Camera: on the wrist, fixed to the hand. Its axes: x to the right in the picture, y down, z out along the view.
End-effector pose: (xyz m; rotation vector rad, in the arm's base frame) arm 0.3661 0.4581 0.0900 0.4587 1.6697 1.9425
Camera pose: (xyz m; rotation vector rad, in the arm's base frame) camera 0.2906 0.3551 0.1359 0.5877 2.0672 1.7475
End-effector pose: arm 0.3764 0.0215 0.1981 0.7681 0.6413 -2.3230
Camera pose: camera 0.4671 0.0461 0.1002 1.0142 0.2448 -2.3732
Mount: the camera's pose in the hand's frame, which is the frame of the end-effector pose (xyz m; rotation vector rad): -0.0046 0.0677 -0.1175 0.3386 0.0733 0.0736
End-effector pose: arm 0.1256 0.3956 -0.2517 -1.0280 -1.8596 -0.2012
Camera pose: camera 0.2538 0.3730 -0.2133 -0.8400 -1.7133 0.1159
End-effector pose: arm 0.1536 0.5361 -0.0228 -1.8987 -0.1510 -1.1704
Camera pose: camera 0.1070 0.4110 -0.0473 -1.5506 -0.2225 -1.0873
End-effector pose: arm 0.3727 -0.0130 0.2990 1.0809 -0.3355 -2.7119
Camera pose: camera 0.4646 -0.0921 0.2381 1.2191 -0.8279 -2.6013
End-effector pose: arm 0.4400 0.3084 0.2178 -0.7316 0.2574 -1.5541
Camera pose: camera 0.4258 0.2727 0.0877 -0.3963 0.0702 -1.5071
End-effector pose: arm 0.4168 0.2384 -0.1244 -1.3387 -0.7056 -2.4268
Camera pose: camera 0.3671 0.1180 -0.1623 -1.1153 -0.9768 -2.1651
